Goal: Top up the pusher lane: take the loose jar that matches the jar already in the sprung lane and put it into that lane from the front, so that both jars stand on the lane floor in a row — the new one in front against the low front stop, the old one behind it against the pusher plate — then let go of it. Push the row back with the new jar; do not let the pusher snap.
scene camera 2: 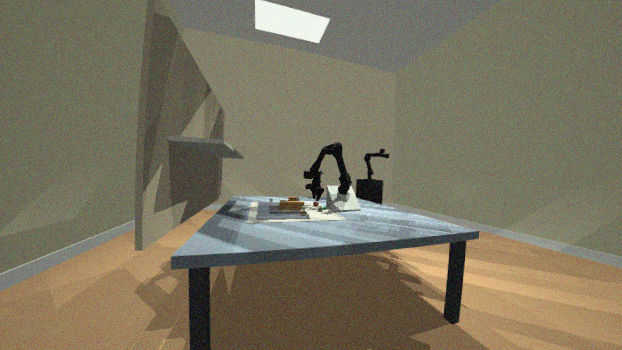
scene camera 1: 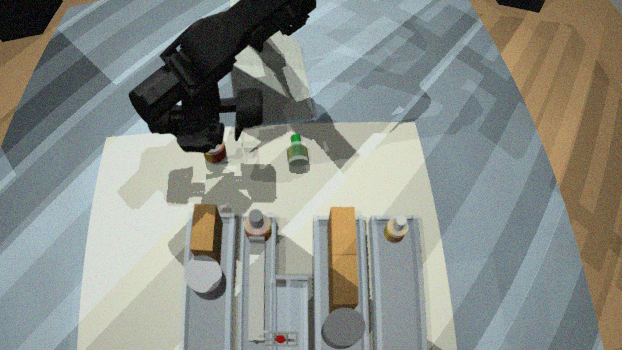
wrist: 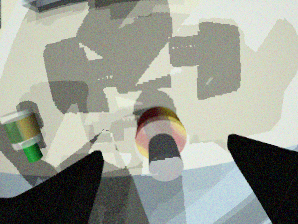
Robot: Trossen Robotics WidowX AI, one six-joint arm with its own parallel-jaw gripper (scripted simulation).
Labels:
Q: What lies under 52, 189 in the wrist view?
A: The gripper.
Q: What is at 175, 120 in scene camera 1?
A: The gripper.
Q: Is the gripper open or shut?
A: Open.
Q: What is the gripper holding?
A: Nothing.

